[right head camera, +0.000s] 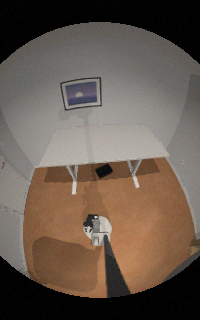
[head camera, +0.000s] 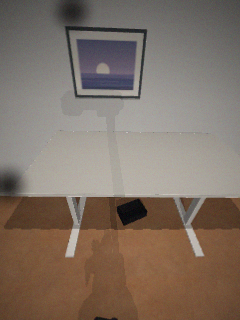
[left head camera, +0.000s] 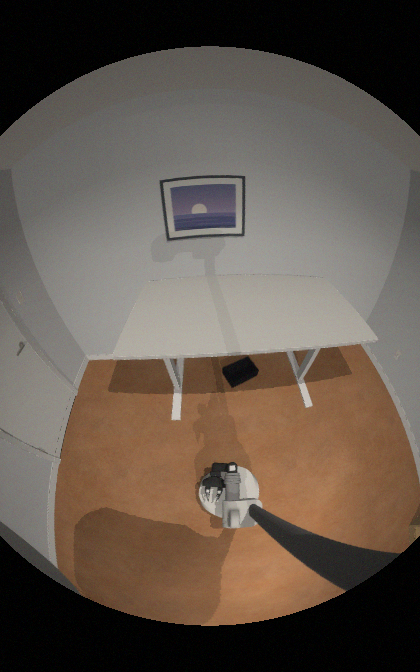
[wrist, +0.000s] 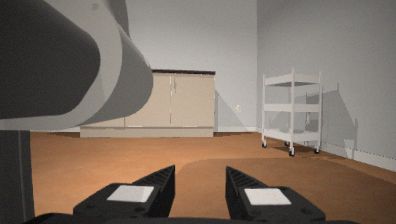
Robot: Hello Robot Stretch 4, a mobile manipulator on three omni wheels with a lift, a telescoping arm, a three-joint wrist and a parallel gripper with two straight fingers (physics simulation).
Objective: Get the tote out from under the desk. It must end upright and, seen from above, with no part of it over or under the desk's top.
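Frame: origin at the robot's base, x ahead, y left, z up, level; centimetres.
Seen in the pictures: gripper, fingertip midpoint: [right head camera: 87, 232] [left head camera: 211, 501] [wrist: 200, 180].
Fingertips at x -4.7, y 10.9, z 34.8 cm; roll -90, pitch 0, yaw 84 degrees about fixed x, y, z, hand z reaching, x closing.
A point is followed by its place in that frame.
The black tote [head camera: 132, 212] @(x 112.6, y -16.1, z -2.5 cm) [left head camera: 240, 372] @(x 112.4, y -16.0, z -2.5 cm) [right head camera: 104, 170] @(x 113.7, y -17.0, z -2.5 cm) sits on the floor under the white desk [head camera: 140, 165] @(x 86.1, y -13.2, z 92.2 cm) [left head camera: 270, 315] @(x 85.5, y -22.3, z 92.2 cm) [right head camera: 115, 145] @(x 82.0, y -25.8, z 92.2 cm), between its two legs and turned at an angle; it looks upright, and the desk's front edge lies close above it in the head view. My gripper [wrist: 200, 180] @(x -4.7, y 10.9, z 34.8 cm) is open and empty, with its two black fingers apart. In the left head view the gripper [left head camera: 212, 496] @(x -4.7, y 10.9, z 34.8 cm) is folded in over the robot's base, well in front of the desk and away from the tote. In the right head view the gripper [right head camera: 88, 229] @(x -4.7, y 10.9, z 34.8 cm) shows small.
The desk's left foot [head camera: 72, 242] [left head camera: 176, 406] and right foot [head camera: 194, 242] [left head camera: 305, 395] reach forward on the floor. A wall stands behind the desk. In the wrist view a beige cabinet [wrist: 192, 100] @(x -275.6, y 22.8, z 47.9 cm) and a white wheeled cart [wrist: 292, 108] @(x -161.2, y 104.3, z 39.6 cm) stand across the room. A door is at left.
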